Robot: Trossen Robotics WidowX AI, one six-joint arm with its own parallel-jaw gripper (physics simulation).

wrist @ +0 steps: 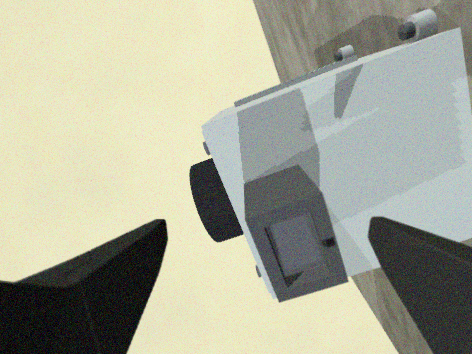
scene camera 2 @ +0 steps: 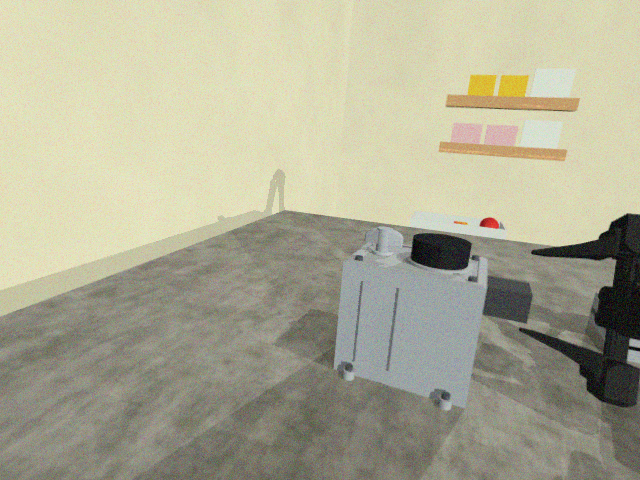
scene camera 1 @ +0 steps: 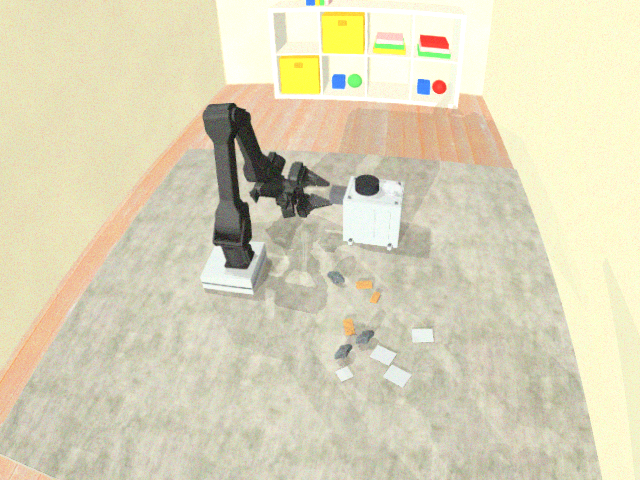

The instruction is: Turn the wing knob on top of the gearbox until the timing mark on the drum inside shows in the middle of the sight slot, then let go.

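Places are measured from the arm's base along level axes (x back, y left, z down), in metres.
Where they show: gripper, fingertip midpoint: (wrist: 267, 228) (scene camera 2: 525, 290) (scene camera 1: 330, 194); arm's base, link origin: (scene camera 1: 239, 259).
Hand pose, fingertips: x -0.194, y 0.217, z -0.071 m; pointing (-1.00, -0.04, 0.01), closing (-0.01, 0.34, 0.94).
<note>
Each offset is from my fingertips to the centre of the thing. "spot": to the spot under its first point. Level surfaces: height alone.
The light grey gearbox @[dz +0.033, dx -0.095, dy +0.011 m] (scene camera 1: 372, 222) (scene camera 2: 408, 330) (wrist: 395, 125) stands upright. Its wing knob @[dz -0.040, dx -0.162, dy +0.010 m] (scene camera 2: 385, 241) is pale, at the top's far left in scene camera 2; the wrist view does not show it. A black round cap @[spot: dz -0.046, dx -0.098, dy -0.005 m] (scene camera 1: 367, 184) (scene camera 2: 440, 251) (wrist: 212, 200) is beside it on top. A dark grey block @[spot: dz -0.007, dx -0.022, dy -0.008 m] (scene camera 1: 338, 194) (scene camera 2: 509, 299) (wrist: 285, 192) juts from the side facing my gripper; its end has a grey panel @[spot: dz +0.008, dx -0.005, dy +0.015 m] (wrist: 295, 245) with small dark shapes. I cannot make out the sight slot or timing mark for certain. My gripper (scene camera 1: 330, 194) (scene camera 2: 526, 290) (wrist: 267, 228) is open and empty, level in front of the block.
On the grey mat @[dz +0.119 m] (scene camera 1: 155, 372) lie dark lumps @[dz +0.105, dx -0.108, dy -0.421 m] (scene camera 1: 343, 351), orange pieces @[dz +0.116, dx -0.121, dy -0.205 m] (scene camera 1: 363, 284) and pale flat tiles @[dz +0.118, dx -0.230, dy -0.457 m] (scene camera 1: 397, 375). Small feet (scene camera 1: 389, 246) (scene camera 2: 445, 400) stick out at the gearbox's base. A white shelf unit (scene camera 1: 366, 100) stands behind.
</note>
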